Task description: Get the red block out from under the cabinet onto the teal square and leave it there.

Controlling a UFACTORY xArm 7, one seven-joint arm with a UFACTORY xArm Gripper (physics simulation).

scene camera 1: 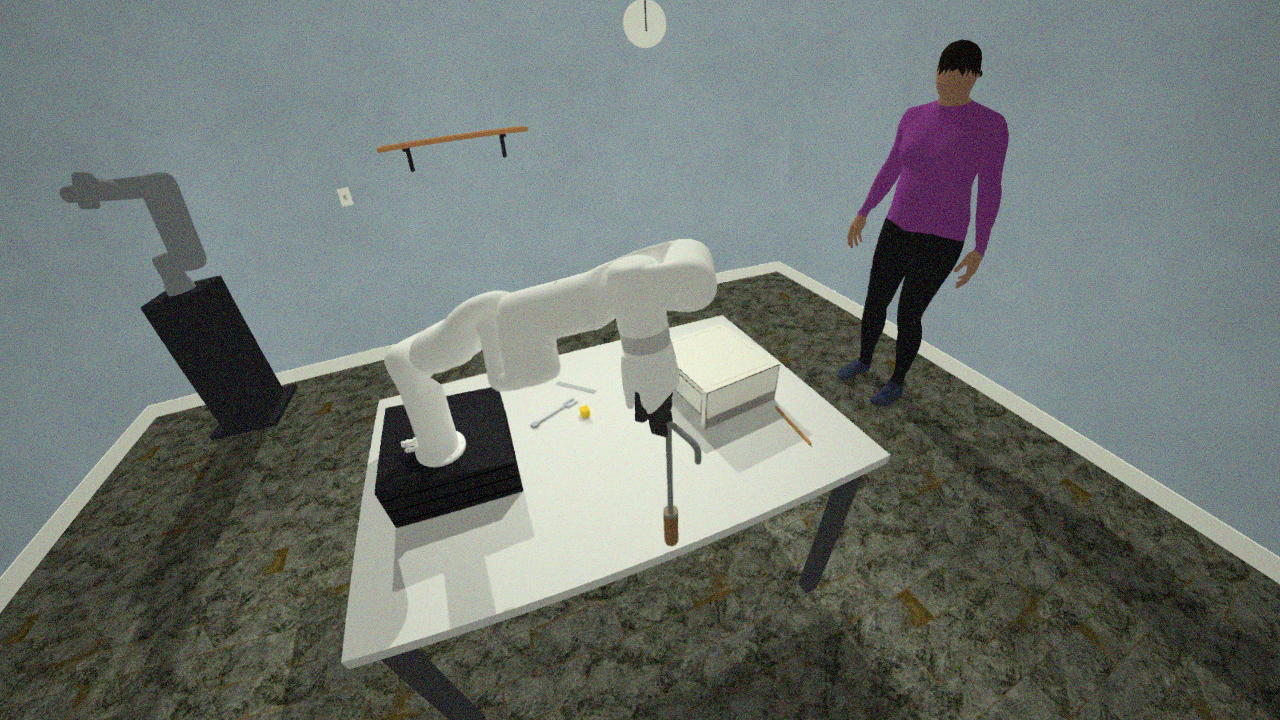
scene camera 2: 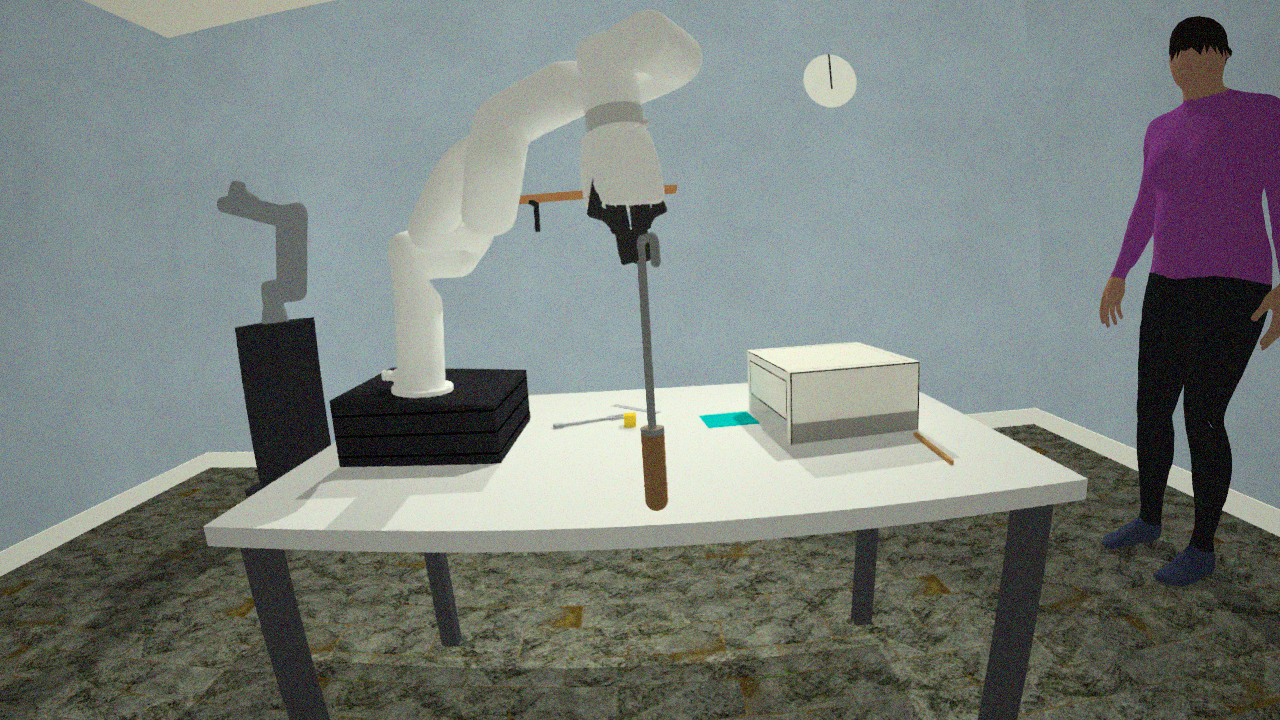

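Where they show: gripper, fingertip midpoint: (scene camera 1: 662, 431) (scene camera 2: 636, 262); arm's base, origin of the base link: (scene camera 1: 441, 449) (scene camera 2: 422, 390).
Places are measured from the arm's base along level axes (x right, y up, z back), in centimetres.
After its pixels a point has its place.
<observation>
My gripper (scene camera 1: 660, 429) @(x 36.2, y 22.1, z -45.9 cm) (scene camera 2: 636, 256) @(x 36.2, y 22.1, z -45.9 cm) is shut on a hooked tool (scene camera 1: 669, 474) @(x 37.8, y 12.4, z -46.5 cm) (scene camera 2: 647, 340) @(x 37.8, y 12.4, z -46.8 cm), close to its grey hook end. The tool's brown handle points toward the front of the table. The gripper is high above the table, left of the cabinet. The white cabinet (scene camera 1: 726, 358) @(x -7.4, y 1.2, z -83.4 cm) (scene camera 2: 852, 394) @(x 3.6, y -3.9, z -82.5 cm) stands on the right part of the table, with a grey band low on its front. The teal square (scene camera 2: 726, 419) @(x -15.4, y -12.2, z -60.1 cm) lies flat at the cabinet's left side in scene camera 2; it does not show in scene camera 1. The red block does not show in either view.
A yellow cube (scene camera 1: 584, 411) @(x -13.2, y -10.0, z -39.3 cm) (scene camera 2: 630, 420) @(x -13.0, y -10.8, z -39.8 cm) lies beside a grey wrench (scene camera 1: 554, 413) @(x -18.1, y -11.9, z -30.6 cm) (scene camera 2: 586, 421) @(x -17.7, y -11.9, z -29.8 cm), with a thin grey strip (scene camera 1: 576, 387) @(x -29.1, y -12.2, z -40.0 cm) behind. An orange-brown stick (scene camera 1: 794, 424) @(x 14.9, y -11.5, z -94.7 cm) (scene camera 2: 933, 447) @(x 15.0, y -11.7, z -94.5 cm) lies right of the cabinet. The arm stands on a black block (scene camera 1: 487, 465) @(x 8.9, y -1.0, z -11.2 cm) (scene camera 2: 429, 443) @(x 10.1, y -8.1, z -4.4 cm). A person (scene camera 1: 948, 170) (scene camera 2: 1203, 197) stands beyond the table.
</observation>
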